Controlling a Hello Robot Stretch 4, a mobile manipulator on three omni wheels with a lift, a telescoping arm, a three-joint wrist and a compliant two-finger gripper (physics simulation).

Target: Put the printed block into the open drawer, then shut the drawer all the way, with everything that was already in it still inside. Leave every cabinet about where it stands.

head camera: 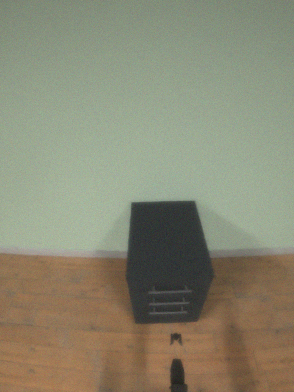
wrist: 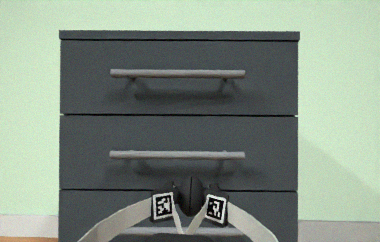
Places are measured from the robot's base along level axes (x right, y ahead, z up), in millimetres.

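Where they show: end effector, tool point: [head camera: 175, 334] [wrist: 191, 193].
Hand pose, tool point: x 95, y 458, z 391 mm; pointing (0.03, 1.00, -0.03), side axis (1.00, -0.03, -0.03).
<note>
Each offset is from my tool point to the top centre of the thing. "spot": to the spot under its first point. Level surfaces: height alone.
A dark grey cabinet [head camera: 167, 240] [wrist: 80, 80] stands against the wall. Its top drawer {spot: dz +192, dx -29, dy +191 mm} [wrist: 177, 50], middle drawer [wrist: 85, 150] and bottom drawer [wrist: 100, 202] all look flush with the front. No open drawer and no printed block show in either view. The inside of the drawers is hidden. My gripper [head camera: 176, 334] [wrist: 191, 195] is shut, its two fingertips pressed together with nothing visible between them. In the wrist view it is in front of the bottom drawer, just above that drawer's handle; in the head camera view it is in front of the cabinet, apart from it.
The top handle {spot: dz +151, dx -24, dy +158 mm} [head camera: 170, 291] [wrist: 177, 73], middle handle {spot: dz +18, dx -24, dy +158 mm} [head camera: 169, 303] [wrist: 177, 155] and bottom handle {spot: dz -104, dx -25, dy +153 mm} [head camera: 168, 313] [wrist: 135, 231] are horizontal grey bars sticking out from the front. A green wall [head camera: 150, 100] [wrist: 340, 100] rises behind the cabinet, above a wooden floor {dz -419 mm} [head camera: 60, 310].
</note>
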